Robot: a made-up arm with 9 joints. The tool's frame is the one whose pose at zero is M. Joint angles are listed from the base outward.
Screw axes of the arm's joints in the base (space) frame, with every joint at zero. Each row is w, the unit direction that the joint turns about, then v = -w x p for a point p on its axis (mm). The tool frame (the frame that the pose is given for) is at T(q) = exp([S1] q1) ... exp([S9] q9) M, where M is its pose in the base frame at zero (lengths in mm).
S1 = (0, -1, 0, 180.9, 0, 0)
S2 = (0, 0, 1, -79.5, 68, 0)
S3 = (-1, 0, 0, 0, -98.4, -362.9)
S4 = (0, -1, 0, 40.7, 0, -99.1)
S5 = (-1, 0, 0, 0, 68.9, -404.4)
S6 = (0, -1, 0, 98.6, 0, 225)
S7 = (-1, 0, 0, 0, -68.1, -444.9)
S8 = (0, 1, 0, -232.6, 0, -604.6)
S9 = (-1, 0, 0, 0, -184.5, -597.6)
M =
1 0 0 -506.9
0 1 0 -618.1
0 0 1 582.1
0 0 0 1
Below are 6 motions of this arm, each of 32 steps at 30 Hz.
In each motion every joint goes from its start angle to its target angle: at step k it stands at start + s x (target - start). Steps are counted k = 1, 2, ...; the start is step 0. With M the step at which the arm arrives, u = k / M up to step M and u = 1 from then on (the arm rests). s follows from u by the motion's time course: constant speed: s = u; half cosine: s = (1 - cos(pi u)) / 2; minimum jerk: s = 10 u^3 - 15 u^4 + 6 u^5.
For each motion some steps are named. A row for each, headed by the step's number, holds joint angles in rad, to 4 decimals.
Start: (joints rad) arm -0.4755 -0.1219 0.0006 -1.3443 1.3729 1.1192 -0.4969 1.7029 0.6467
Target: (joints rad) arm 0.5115 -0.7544 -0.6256 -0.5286 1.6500 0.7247 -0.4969 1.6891 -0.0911
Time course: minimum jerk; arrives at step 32
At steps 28, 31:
28: 0.4957 -0.7442 -0.6155 -0.5417 1.6456 0.7310 -0.4969 1.6893 -0.0793
31: 0.5112 -0.7542 -0.6254 -0.5288 1.6499 0.7248 -0.4969 1.6891 -0.0909

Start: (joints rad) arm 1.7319 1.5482 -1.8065 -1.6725 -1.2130 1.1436 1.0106 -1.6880 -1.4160
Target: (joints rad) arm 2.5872 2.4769 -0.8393 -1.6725 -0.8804 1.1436 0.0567 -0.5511 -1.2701
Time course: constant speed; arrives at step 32
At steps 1, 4, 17, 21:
1: 1.7586 1.5772 -1.7763 -1.6725 -1.2026 1.1436 0.9808 -1.6525 -1.4114
4: 1.8388 1.6643 -1.6856 -1.6725 -1.1714 1.1436 0.8914 -1.5459 -1.3978
17: 2.1863 2.0416 -1.2927 -1.6725 -1.0363 1.1436 0.5038 -1.0840 -1.3385
21: 2.2932 2.1577 -1.1718 -1.6725 -0.9947 1.1436 0.3846 -0.9419 -1.3203

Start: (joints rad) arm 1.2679 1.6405 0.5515 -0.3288 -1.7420 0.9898 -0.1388 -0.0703 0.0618
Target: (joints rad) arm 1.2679 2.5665 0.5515 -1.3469 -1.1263 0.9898 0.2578 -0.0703 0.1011
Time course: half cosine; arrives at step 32
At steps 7, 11, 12, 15, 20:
7: 1.2679 1.7456 0.5515 -0.4443 -1.6721 0.9898 -0.0938 -0.0703 0.0663
11: 1.2679 1.8852 0.5515 -0.5979 -1.5793 0.9898 -0.0340 -0.0703 0.0722
12: 1.2679 1.9263 0.5515 -0.6430 -1.5520 0.9898 -0.0164 -0.0703 0.0739
15: 1.2679 2.0581 0.5515 -0.7880 -1.4643 0.9898 0.0401 -0.0703 0.0795
20: 1.2679 2.2807 0.5515 -1.0327 -1.3163 0.9898 0.1354 -0.0703 0.0890

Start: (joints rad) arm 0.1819 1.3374 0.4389 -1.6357 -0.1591 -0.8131 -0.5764 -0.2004 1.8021
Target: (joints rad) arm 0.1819 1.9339 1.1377 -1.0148 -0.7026 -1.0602 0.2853 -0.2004 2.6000
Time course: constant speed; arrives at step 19
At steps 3, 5, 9, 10, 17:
3: 0.1819 1.4316 0.5492 -1.5377 -0.2449 -0.8521 -0.4403 -0.2004 1.9281
5: 0.1819 1.4944 0.6228 -1.4723 -0.3021 -0.8781 -0.3496 -0.2004 2.0121
9: 0.1819 1.6200 0.7699 -1.3416 -0.4165 -0.9301 -0.1682 -0.2004 2.1801
10: 0.1819 1.6513 0.8067 -1.3089 -0.4452 -0.9432 -0.1229 -0.2004 2.2220
17: 0.1819 1.8711 1.0641 -1.0802 -0.6454 -1.0342 0.1946 -0.2004 2.5160

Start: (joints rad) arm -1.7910 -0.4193 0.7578 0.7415 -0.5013 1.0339 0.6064 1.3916 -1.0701
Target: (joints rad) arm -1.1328 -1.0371 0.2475 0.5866 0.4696 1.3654 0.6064 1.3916 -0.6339
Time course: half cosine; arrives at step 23
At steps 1, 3, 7, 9, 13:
1: -1.7879 -0.4222 0.7554 0.7408 -0.4968 1.0354 0.6064 1.3916 -1.0681
3: -1.7638 -0.4449 0.7367 0.7351 -0.4611 1.0476 0.6064 1.3916 -1.0520
7: -1.6517 -0.5501 0.6498 0.7087 -0.2958 1.1041 0.6064 1.3916 -0.9778
9: -1.5721 -0.6248 0.5881 0.6900 -0.1784 1.1441 0.6064 1.3916 -0.9250
13: -1.3949 -0.7910 0.4507 0.6483 0.0829 1.2334 0.6064 1.3916 -0.8076

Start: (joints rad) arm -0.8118 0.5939 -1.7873 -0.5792 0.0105 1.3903 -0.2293 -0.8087 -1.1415
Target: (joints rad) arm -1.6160 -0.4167 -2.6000 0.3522 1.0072 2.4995 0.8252 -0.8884 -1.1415
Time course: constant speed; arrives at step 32
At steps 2, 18, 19, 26, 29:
2: -0.8621 0.5307 -1.8381 -0.5210 0.0728 1.4596 -0.1634 -0.8137 -1.1415
18: -1.2642 0.0254 -2.2444 -0.0553 0.5711 2.0142 0.3639 -0.8535 -1.1415
19: -1.2893 -0.0061 -2.2698 -0.0262 0.6023 2.0489 0.3968 -0.8560 -1.1415
26: -1.4652 -0.2272 -2.4476 0.1776 0.8203 2.2915 0.6275 -0.8735 -1.1415
29: -1.5406 -0.3220 -2.5238 0.2649 0.9138 2.3955 0.7263 -0.8809 -1.1415

